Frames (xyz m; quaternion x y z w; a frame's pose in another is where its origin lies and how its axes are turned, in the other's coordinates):
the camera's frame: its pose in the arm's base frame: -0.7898 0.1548 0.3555 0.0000 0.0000 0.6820 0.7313
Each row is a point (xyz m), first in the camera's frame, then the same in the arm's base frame.
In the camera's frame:
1: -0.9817 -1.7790 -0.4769
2: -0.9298 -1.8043 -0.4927
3: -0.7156 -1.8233 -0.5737
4: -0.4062 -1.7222 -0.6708
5: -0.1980 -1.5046 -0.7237
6: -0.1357 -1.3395 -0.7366
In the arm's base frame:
1: 0.9165 -0.9485 -0.1214
2: 0.9453 -0.8985 -0.1372
3: 0.9792 -0.6861 -0.2182
4: 0.8999 -0.3704 -0.3153
5: 0.6973 -0.1476 -0.3682
6: 0.5370 -0.0739 -0.3811

